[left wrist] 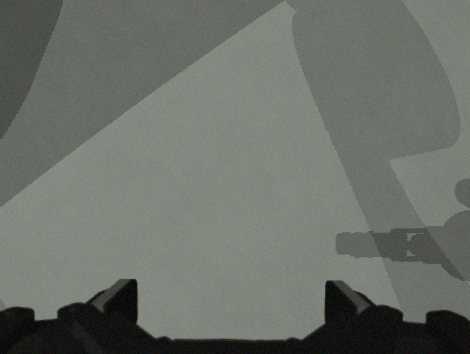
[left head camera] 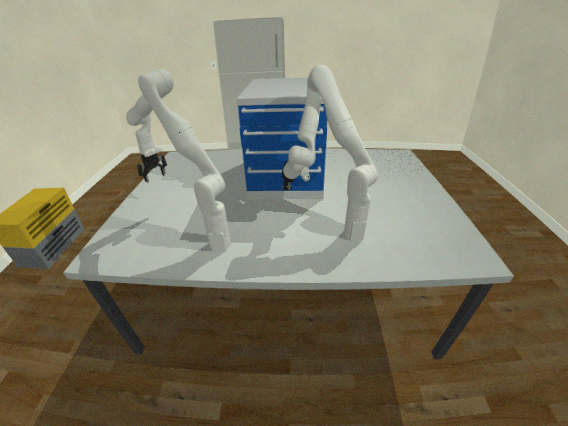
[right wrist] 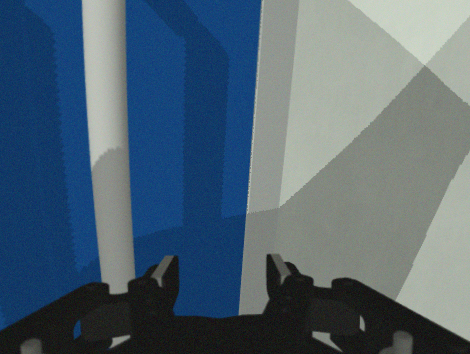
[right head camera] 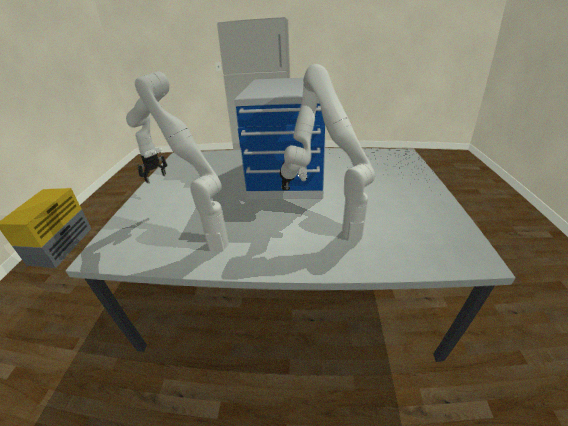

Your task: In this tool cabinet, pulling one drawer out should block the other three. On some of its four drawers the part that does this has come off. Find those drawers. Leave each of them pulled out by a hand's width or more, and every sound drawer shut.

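Note:
The tool cabinet (left head camera: pixel 274 90) (right head camera: pixel 272 90) stands at the back of the table. Its top drawer (left head camera: pixel 260 119) (right head camera: pixel 260 119), second drawer (left head camera: pixel 260 142) (right head camera: pixel 260 142), third drawer (left head camera: pixel 262 160) (right head camera: pixel 262 160) and bottom drawer (left head camera: pixel 262 182) (right head camera: pixel 262 182) all look shut. My right gripper (left head camera: pixel 287 187) (right head camera: pixel 285 187) (right wrist: pixel 222 271) is partly open and empty, in front of the bottom drawer. In the right wrist view the bottom handle (right wrist: pixel 107 100) lies left of both fingers, outside the gap. My left gripper (left head camera: pixel 155 177) (right head camera: pixel 156 178) (left wrist: pixel 231 301) is open and empty above the table's left side. My right arm hides part of the drawer fronts.
The white table (left head camera: pixel 410 240) (right head camera: pixel 410 240) carries both arms and the cabinet. A yellow and grey box (left head camera: pixel 35 215) (right head camera: pixel 37 215) is beyond the table's left edge. A tall grey fridge (left head camera: pixel 245 47) (right head camera: pixel 250 47) stands behind the cabinet.

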